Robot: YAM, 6 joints.
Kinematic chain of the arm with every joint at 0, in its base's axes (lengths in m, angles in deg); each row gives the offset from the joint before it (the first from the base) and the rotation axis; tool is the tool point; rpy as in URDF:
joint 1: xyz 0 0 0.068 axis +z
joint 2: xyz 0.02 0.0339 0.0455 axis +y
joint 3: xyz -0.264 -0.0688 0 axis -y
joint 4: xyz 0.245 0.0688 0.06 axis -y
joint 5: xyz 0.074 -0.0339 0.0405 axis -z
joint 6: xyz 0.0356 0 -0.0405 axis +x
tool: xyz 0 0 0 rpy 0 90 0
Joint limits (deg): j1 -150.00..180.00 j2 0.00..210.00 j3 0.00..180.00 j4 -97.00..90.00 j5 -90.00..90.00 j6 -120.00..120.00
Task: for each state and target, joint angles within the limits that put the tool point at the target. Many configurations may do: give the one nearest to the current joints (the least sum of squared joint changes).
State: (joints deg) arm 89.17 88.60 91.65 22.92 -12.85 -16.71
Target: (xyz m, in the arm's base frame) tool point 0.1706 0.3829 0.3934
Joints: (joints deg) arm 65.07 98.50 85.55 20.98 -10.78 -16.71
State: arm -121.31 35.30 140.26 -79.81 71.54 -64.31
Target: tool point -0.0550 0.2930 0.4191
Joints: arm -85.86 16.42 127.71 -94.64 71.17 -64.31
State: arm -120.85 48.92 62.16 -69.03 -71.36 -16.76
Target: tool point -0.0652 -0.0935 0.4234
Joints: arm -141.93 49.28 75.64 -64.02 -69.78 -16.76
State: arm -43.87 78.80 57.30 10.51 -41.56 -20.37
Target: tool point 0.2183 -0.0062 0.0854
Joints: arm -8.26 91.02 24.14 1.20 -45.12 -20.37
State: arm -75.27 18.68 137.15 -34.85 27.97 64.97
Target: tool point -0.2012 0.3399 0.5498
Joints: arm -61.48 33.75 152.46 -15.18 24.06 64.97
